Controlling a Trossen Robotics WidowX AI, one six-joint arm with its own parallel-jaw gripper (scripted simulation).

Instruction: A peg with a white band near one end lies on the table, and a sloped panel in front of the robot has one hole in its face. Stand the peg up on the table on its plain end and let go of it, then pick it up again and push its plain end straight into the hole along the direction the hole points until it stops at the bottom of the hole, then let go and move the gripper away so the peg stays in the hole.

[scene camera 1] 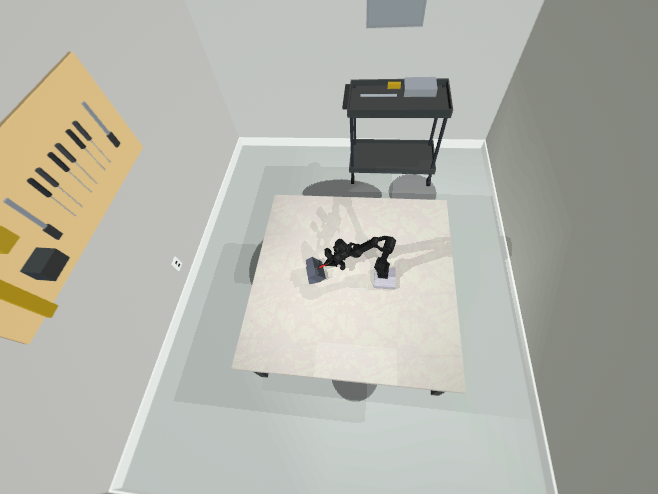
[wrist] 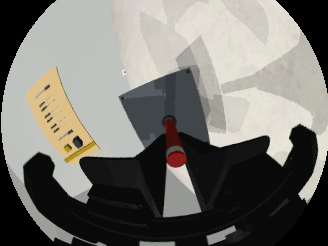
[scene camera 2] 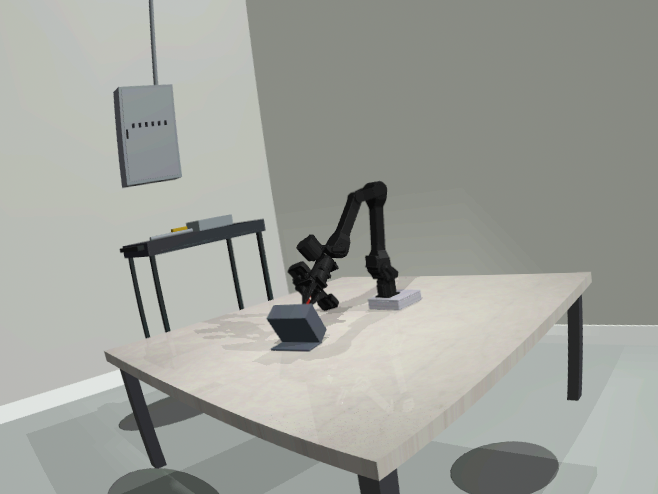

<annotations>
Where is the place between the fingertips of my gripper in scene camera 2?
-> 305, 306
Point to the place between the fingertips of my gripper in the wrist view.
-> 172, 137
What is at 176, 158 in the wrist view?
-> A red peg.
</annotations>
